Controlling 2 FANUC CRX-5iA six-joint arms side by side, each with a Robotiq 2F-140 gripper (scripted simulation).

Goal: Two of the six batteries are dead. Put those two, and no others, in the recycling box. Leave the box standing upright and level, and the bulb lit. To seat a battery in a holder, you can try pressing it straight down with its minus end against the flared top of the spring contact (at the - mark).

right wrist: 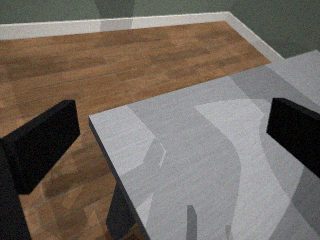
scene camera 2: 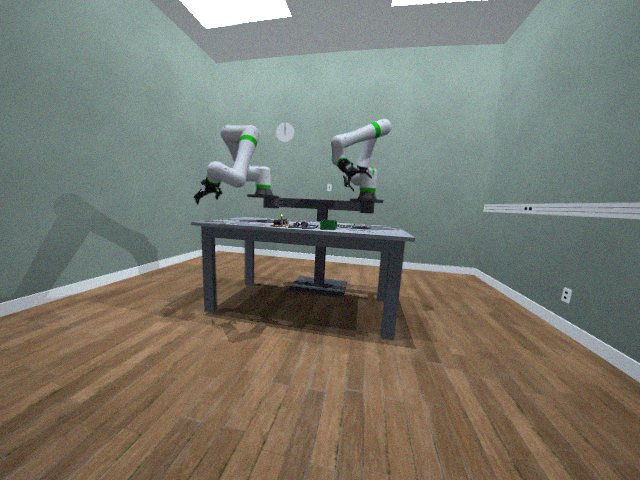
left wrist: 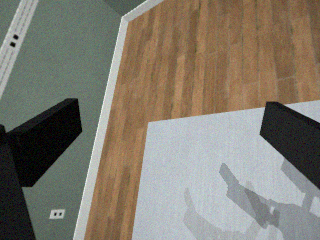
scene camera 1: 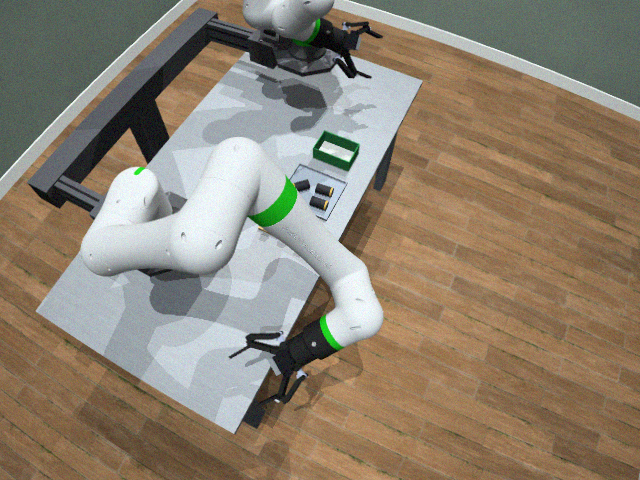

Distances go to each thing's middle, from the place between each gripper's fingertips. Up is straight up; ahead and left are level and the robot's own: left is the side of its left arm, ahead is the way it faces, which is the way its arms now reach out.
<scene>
I see my left gripper [scene camera 1: 374, 57] 410 mm to the left of the tray [scene camera 1: 302, 172], 330 mm above it and 20 mm past it.
Now: right hand [scene camera 1: 245, 380] 18 cm past the tray, 71 cm to the right of it and 17 cm above it.
</scene>
